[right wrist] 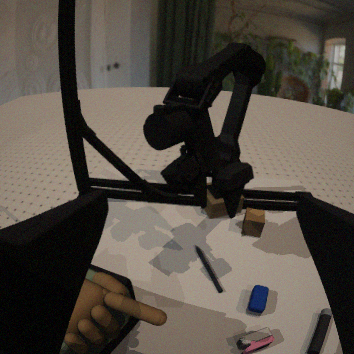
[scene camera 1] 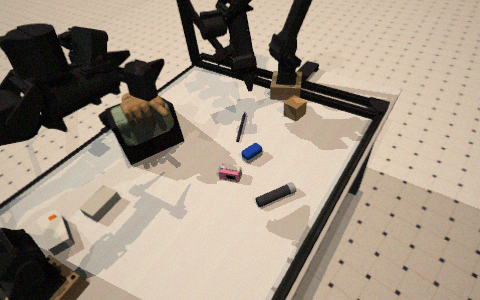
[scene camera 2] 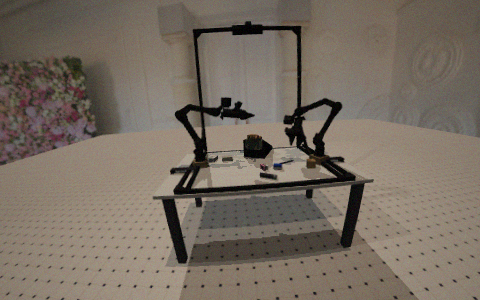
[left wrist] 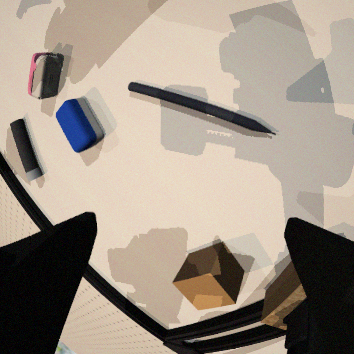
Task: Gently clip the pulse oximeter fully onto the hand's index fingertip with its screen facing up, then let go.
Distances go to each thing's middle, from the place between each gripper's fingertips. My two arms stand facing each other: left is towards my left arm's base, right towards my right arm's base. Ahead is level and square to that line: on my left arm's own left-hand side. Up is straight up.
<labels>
Now: the black pen (left wrist: 189, 102) 11 cm below my left hand and 5 cm to the right of it. The rest, counted from my left hand: pulse oximeter (left wrist: 44, 71) 22 cm to the right, 10 cm below, 10 cm ahead; blue eraser (left wrist: 74, 116) 13 cm to the right, 10 cm below, 10 cm ahead; brown cube (left wrist: 210, 277) 10 cm ahead, 9 cm to the left, 9 cm below.
Right now the index finger (right wrist: 135, 308) is 160 mm below my right hand, 60 mm behind it and 20 mm to the left of it. From my right hand the other things lie so: grey block (scene camera 1: 97, 206) 330 mm below, 210 mm to the right, 90 mm behind; pulse oximeter 330 mm below, 120 mm ahead, 60 mm to the left; blue eraser 330 mm below, 150 mm to the left, 120 mm ahead.
</labels>
